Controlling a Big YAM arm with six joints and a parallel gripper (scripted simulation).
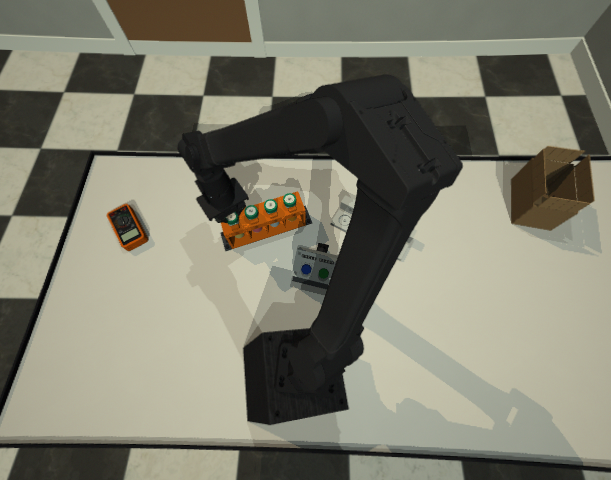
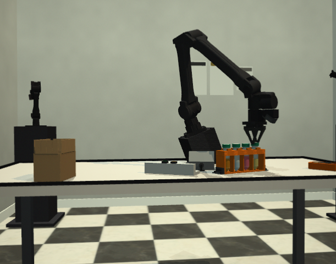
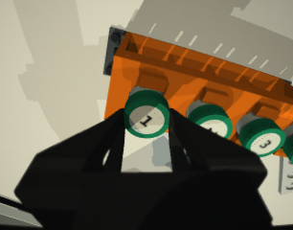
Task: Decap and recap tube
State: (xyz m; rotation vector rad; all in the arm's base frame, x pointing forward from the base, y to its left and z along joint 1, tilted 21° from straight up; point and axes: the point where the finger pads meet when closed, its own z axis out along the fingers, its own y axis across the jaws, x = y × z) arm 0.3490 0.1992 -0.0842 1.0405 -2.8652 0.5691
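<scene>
Now: the blue key 11 cm behind my hand, 20 cm to the right of it and 6 cm below it. From my hand the other things lie so: key housing (9 cm behind, 22 cm to the right, 7 cm below); then green key (12 cm behind, 24 cm to the right, 6 cm below); then cap (1 cm below).
</scene>
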